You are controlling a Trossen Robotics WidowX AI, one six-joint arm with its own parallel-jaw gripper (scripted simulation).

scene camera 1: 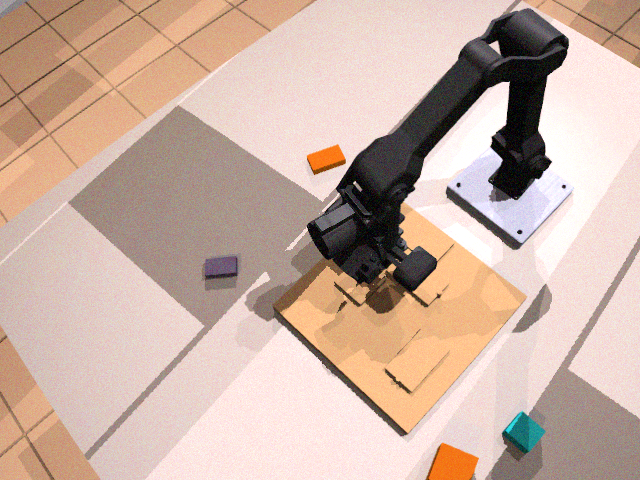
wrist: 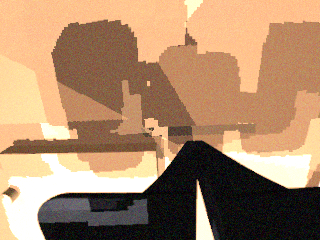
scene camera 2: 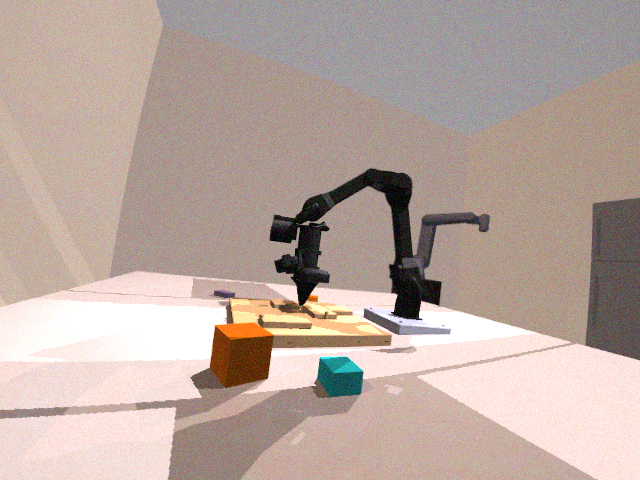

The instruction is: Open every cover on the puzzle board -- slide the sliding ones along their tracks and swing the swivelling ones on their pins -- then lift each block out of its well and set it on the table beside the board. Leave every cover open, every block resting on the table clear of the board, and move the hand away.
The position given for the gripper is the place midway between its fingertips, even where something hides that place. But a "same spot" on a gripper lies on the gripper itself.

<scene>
gripper: scene camera 1 378,263; wrist; scene camera 2
cyan block: scene camera 1; scene camera 2; not seen in the wrist view (out of frame)
same spot on gripper: [wrist: 232,194] = [scene camera 2: 298,285]
same spot on cyan block: [scene camera 1: 523,432] = [scene camera 2: 338,363]
</scene>
